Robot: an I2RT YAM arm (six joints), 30 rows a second.
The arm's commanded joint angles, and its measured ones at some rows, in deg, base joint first. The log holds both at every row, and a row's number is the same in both.
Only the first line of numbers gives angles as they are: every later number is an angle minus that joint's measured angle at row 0.
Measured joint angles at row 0: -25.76 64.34 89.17 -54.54 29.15 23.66
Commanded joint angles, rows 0 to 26: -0.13 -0.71 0.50 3.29 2.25 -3.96; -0.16 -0.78 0.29 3.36 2.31 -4.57; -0.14 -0.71 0.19 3.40 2.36 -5.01; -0.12 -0.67 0.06 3.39 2.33 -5.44; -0.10 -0.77 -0.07 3.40 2.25 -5.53; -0.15 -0.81 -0.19 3.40 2.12 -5.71; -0.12 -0.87 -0.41 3.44 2.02 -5.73; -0.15 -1.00 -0.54 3.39 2.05 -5.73; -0.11 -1.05 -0.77 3.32 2.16 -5.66; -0.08 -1.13 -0.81 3.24 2.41 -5.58; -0.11 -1.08 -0.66 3.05 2.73 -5.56; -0.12 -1.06 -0.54 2.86 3.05 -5.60; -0.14 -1.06 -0.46 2.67 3.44 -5.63; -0.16 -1.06 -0.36 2.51 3.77 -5.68; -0.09 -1.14 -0.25 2.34 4.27 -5.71; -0.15 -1.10 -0.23 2.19 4.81 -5.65; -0.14 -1.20 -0.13 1.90 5.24 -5.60; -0.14 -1.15 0.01 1.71 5.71 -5.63; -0.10 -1.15 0.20 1.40 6.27 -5.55; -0.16 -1.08 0.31 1.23 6.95 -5.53; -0.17 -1.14 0.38 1.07 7.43 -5.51; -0.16 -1.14 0.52 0.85 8.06 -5.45; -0.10 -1.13 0.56 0.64 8.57 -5.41; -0.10 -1.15 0.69 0.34 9.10 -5.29; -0.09 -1.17 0.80 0.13 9.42 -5.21; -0.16 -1.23 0.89 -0.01 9.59 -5.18; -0.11 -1.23 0.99 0.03 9.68 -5.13
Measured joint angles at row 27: 0.00 0.00 -0.75 0.19 6.18 -3.85
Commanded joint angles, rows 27 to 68: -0.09 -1.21 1.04 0.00 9.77 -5.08; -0.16 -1.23 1.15 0.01 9.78 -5.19; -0.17 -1.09 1.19 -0.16 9.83 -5.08; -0.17 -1.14 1.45 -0.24 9.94 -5.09; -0.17 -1.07 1.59 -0.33 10.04 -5.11; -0.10 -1.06 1.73 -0.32 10.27 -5.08; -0.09 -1.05 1.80 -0.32 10.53 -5.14; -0.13 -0.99 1.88 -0.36 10.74 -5.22; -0.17 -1.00 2.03 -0.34 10.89 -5.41; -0.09 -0.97 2.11 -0.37 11.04 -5.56; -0.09 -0.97 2.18 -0.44 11.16 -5.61; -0.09 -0.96 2.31 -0.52 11.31 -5.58; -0.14 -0.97 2.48 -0.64 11.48 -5.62; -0.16 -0.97 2.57 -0.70 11.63 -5.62; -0.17 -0.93 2.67 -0.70 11.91 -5.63; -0.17 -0.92 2.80 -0.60 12.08 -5.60; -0.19 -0.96 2.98 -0.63 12.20 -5.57; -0.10 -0.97 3.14 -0.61 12.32 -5.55; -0.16 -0.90 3.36 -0.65 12.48 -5.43; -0.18 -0.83 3.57 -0.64 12.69 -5.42; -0.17 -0.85 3.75 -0.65 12.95 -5.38; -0.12 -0.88 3.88 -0.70 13.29 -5.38; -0.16 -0.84 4.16 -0.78 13.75 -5.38; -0.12 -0.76 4.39 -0.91 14.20 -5.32; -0.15 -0.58 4.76 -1.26 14.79 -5.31; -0.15 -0.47 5.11 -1.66 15.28 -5.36; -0.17 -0.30 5.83 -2.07 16.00 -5.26; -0.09 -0.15 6.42 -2.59 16.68 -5.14; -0.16 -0.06 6.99 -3.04 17.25 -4.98; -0.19 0.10 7.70 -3.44 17.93 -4.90; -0.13 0.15 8.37 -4.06 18.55 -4.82; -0.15 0.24 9.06 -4.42 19.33 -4.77; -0.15 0.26 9.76 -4.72 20.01 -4.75; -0.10 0.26 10.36 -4.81 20.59 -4.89; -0.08 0.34 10.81 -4.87 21.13 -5.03; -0.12 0.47 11.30 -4.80 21.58 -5.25; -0.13 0.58 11.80 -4.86 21.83 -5.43; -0.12 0.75 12.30 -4.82 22.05 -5.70; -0.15 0.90 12.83 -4.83 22.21 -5.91; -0.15 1.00 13.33 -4.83 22.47 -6.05; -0.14 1.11 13.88 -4.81 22.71 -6.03; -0.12 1.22 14.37 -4.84 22.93 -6.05
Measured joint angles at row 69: 0.00 0.85 10.77 -5.51 19.34 -4.24
